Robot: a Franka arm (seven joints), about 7 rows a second.
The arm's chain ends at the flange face. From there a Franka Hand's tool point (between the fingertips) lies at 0.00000 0.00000 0.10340 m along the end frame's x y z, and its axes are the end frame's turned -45 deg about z.
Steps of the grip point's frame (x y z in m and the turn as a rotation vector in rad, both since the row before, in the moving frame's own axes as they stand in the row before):
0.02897 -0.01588 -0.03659 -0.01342 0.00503 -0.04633
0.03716 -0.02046 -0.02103 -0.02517 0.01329 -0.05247
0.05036 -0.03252 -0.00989 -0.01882 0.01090 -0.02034
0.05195 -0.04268 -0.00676 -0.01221 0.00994 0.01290
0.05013 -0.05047 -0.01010 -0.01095 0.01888 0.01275
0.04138 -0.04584 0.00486 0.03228 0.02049 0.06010
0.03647 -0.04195 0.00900 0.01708 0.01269 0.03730
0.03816 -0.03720 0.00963 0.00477 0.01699 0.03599
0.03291 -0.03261 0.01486 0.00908 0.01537 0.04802
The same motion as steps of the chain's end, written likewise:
0.00789 -0.03230 -0.03658 -0.00593 0.01305 -0.04633
0.00898 -0.04154 -0.02099 -0.00840 0.02720 -0.05247
0.01044 -0.05916 -0.00987 -0.00560 0.02102 -0.02034
0.00494 -0.06709 -0.00675 -0.00161 0.01566 0.01290
-0.00242 -0.07057 -0.01008 0.00561 0.02109 0.01275
-0.00241 -0.05779 0.00494 0.03731 -0.00834 0.06010
-0.00359 -0.05327 0.00902 0.02105 -0.00310 0.03730
-0.00024 -0.05171 0.00965 0.01539 0.00864 0.03599
-0.00029 -0.04455 0.01488 0.01729 0.00445 0.04802

